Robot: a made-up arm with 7 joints.
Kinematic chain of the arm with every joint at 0, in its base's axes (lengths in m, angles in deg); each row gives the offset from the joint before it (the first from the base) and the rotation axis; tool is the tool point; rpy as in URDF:
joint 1: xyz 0 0 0.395 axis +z
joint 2: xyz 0 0 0 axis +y
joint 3: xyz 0 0 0.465 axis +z
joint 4: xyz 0.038 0 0 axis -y
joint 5: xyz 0.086 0 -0.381 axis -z
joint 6: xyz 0 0 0 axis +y
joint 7: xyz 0.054 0 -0.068 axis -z
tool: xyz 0 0 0 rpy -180 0 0
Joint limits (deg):
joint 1: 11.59..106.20
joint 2: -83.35..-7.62
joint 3: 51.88..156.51
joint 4: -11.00..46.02
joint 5: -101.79..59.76
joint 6: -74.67..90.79
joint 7: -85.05..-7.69
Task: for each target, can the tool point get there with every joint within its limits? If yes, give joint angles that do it. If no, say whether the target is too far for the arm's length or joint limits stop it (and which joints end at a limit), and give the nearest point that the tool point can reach.
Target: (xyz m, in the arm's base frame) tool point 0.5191 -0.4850 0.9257
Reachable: no: joint limits stop it (at a limit: joint 1, joint 2, joint 3, joint 4, joint 6) | nearest point 0.0367 -0.4113 0.6518 | short by 0.560 m
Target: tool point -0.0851 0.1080 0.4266
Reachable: yes | joints 53.38 -25.71 75.74 -6.17 10.56 -10.11 -43.88
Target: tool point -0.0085 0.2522 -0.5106
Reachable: no: joint limits stop it (at a limit: joint 1, joint 2, joint 3) | nearest point -0.2652 0.1051 0.0203 | short by 0.608 m
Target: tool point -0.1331 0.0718 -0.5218
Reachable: no: joint limits stop it (at a limit: joint 1, joint 2, joint 3, joint 4) | nearest point -0.2978 0.0831 0.0038 | short by 0.551 m
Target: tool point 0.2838 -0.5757 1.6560
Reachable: no: too far | nearest point -0.0116 -0.4397 0.6819 | short by 1.027 m
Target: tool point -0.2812 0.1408 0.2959
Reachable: yes | joints 27.56 -51.70 122.45 24.02 -60.27 18.97 -66.48
